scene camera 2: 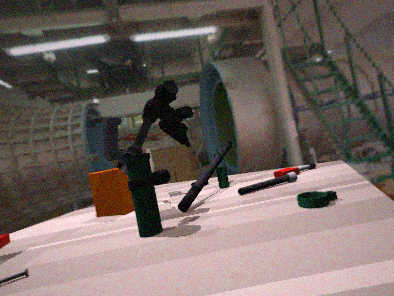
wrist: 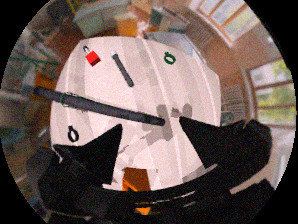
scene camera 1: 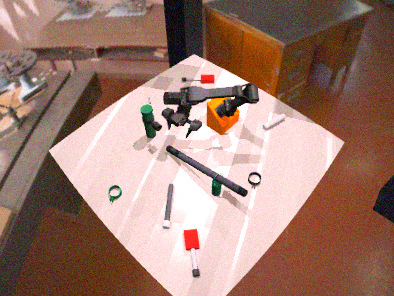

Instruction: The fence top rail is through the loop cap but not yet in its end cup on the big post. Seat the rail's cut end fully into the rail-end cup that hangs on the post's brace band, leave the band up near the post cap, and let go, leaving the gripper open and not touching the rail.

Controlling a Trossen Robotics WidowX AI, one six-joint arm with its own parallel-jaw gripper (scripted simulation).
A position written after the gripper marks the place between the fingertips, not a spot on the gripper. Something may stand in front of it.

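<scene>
The gripper [scene camera 2: 186, 145] [wrist: 151, 123] is open and holds nothing. A dark top rail [scene camera 2: 185, 203] is part of the scene too, together with a green post [scene camera 2: 145, 202].
</scene>
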